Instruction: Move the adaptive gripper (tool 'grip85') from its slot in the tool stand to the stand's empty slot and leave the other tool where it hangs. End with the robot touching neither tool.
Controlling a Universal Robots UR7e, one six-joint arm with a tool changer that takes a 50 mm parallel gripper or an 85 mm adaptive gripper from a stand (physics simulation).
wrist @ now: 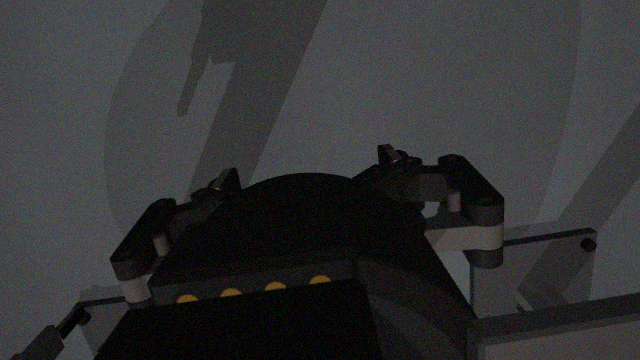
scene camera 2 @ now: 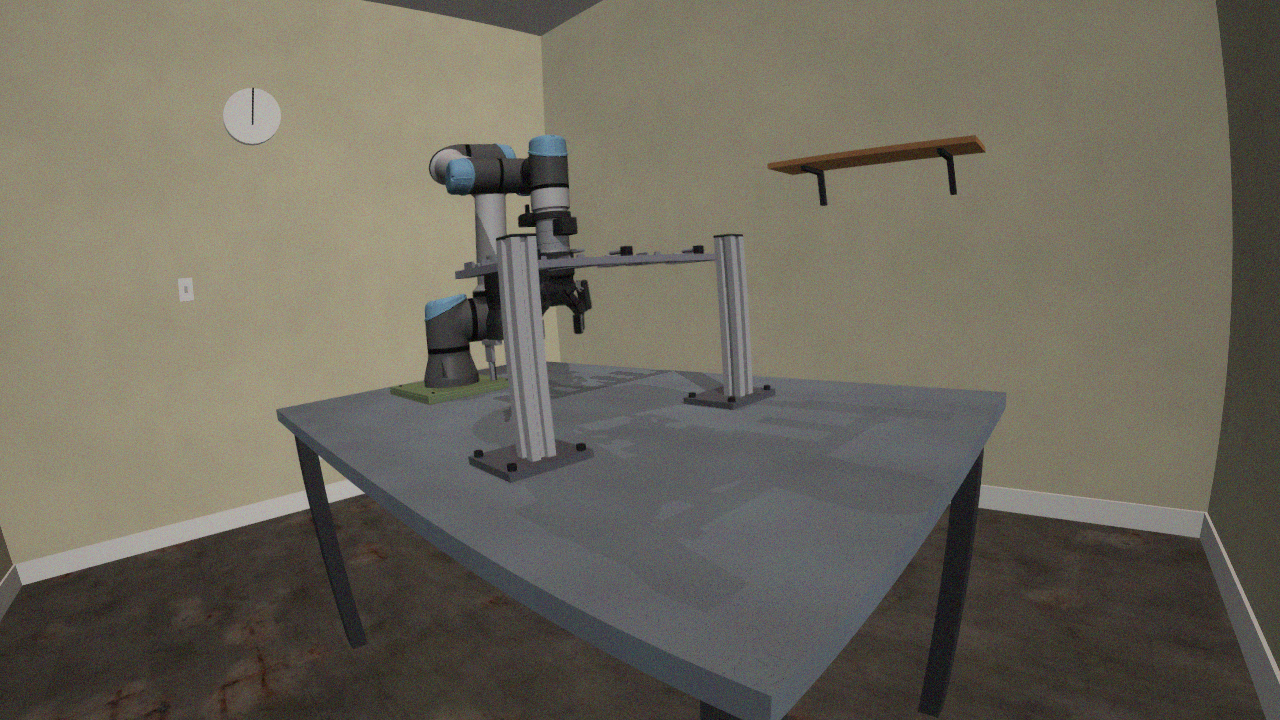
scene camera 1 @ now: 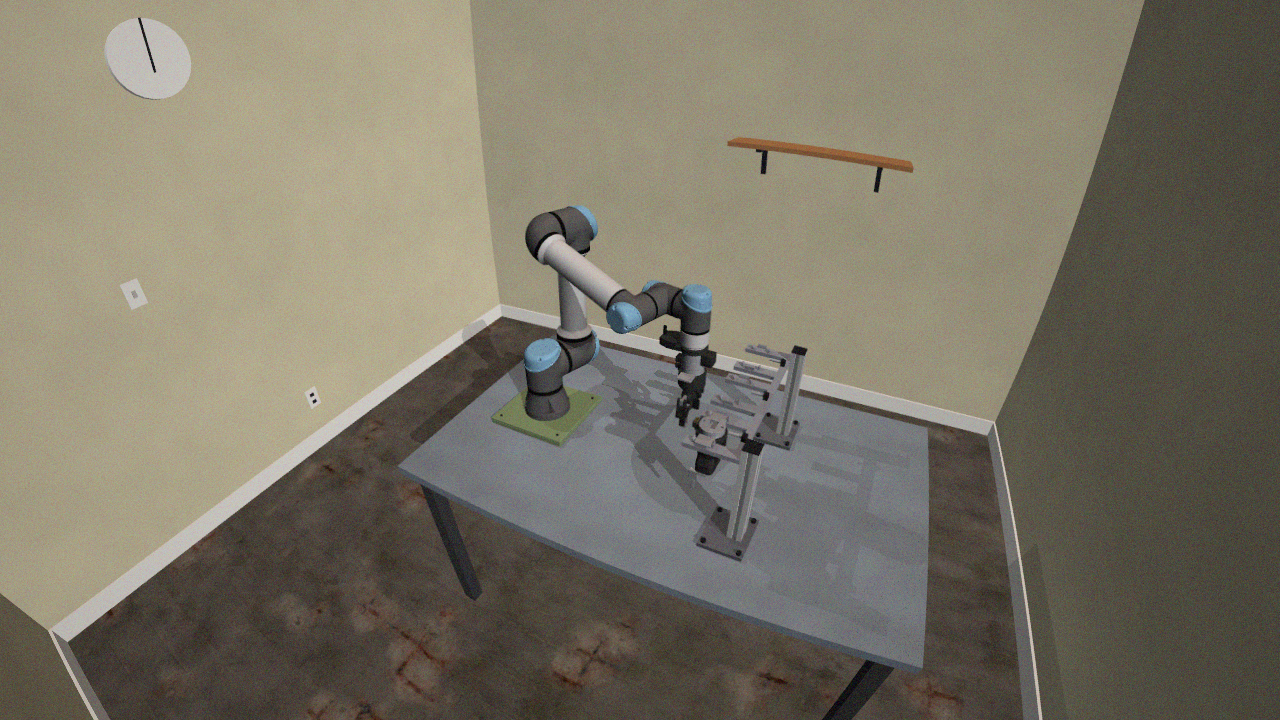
Scene:
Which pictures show the adaptive gripper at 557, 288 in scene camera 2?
The wrist view, scene camera 2 and scene camera 1: all of them.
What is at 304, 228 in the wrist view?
An adaptive gripper.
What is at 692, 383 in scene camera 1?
An adaptive gripper.

